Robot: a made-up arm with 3 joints.
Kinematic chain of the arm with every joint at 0, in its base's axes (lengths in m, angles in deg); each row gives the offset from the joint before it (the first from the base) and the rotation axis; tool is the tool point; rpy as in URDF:
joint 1: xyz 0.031 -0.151 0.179 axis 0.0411 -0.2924 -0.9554
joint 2: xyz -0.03 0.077 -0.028 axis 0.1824 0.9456 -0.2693
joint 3: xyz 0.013 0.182 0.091 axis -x
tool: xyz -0.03 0.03 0.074 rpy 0 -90 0
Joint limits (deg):
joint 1: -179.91..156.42
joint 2: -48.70..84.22
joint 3: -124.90..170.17
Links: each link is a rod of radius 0.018 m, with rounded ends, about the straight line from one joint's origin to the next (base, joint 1, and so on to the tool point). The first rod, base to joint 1, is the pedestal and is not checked.
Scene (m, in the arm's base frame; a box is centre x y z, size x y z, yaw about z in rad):
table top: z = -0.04
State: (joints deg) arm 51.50 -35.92 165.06
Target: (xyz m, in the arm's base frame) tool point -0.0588 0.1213 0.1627
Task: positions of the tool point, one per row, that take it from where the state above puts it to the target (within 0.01 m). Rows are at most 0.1 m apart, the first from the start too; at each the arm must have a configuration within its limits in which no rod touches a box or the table.
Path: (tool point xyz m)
1: 0.1276 0.0948 0.1421
2: 0.0675 0.1182 0.1441
3: 0.0039 0.1270 0.1511
4: -0.0588 0.1213 0.1627

